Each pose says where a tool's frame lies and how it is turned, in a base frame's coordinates. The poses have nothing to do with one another.
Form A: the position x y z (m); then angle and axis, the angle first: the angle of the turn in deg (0 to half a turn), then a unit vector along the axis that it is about.
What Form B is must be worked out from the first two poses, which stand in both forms.
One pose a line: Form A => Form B
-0.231 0.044 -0.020 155.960 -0.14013 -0.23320 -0.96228 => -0.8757 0.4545 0.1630 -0.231; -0.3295 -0.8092 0.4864 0.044; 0.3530 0.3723 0.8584 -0.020; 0 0 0 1
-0.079 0.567 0.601 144.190 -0.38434 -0.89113 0.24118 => -0.5435 0.4791 -0.6893 -0.079; 0.7614 0.6271 -0.1643 0.567; 0.3535 -0.6141 -0.7056 0.601; 0 0 0 1
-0.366 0.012 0.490 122.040 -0.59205 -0.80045 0.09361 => 0.0060 0.6460 -0.7633 -0.366; 0.8047 0.4501 0.3872 0.012; 0.5937 -0.6165 -0.5171 0.490; 0 0 0 1
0.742 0.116 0.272 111.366 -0.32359 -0.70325 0.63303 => -0.2215 -0.2791 -0.9344 0.742; 0.9000 0.3104 -0.3060 0.116; 0.3754 -0.9087 0.1824 0.272; 0 0 0 1
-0.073 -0.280 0.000 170.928 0.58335 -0.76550 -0.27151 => -0.3112 -0.8447 -0.4355 -0.073; -0.9303 0.1772 0.3211 -0.280; -0.1941 0.5051 -0.8410 0.000; 0 0 0 1
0.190 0.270 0.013 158.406 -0.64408 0.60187 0.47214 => -0.1293 -0.9219 -0.3653 0.190; -0.5743 -0.2307 0.7854 0.270; -0.8084 0.3113 -0.4996 0.013; 0 0 0 1
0.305 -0.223 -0.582 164.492 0.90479 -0.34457 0.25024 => 0.6439 -0.6791 0.3525 0.305; -0.5453 -0.7305 -0.4112 -0.223; 0.5367 0.0726 -0.8406 -0.582; 0 0 0 1
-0.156 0.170 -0.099 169.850 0.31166 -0.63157 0.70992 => -0.7916 -0.5157 0.3277 -0.156; -0.2655 -0.1928 -0.9446 0.170; 0.5503 -0.8348 0.0157 -0.099; 0 0 0 1
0.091 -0.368 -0.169 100.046 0.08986 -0.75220 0.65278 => -0.1650 -0.7222 -0.6718 0.091; 0.5634 0.4901 -0.6652 -0.368; 0.8096 -0.4882 0.3260 -0.169; 0 0 0 1
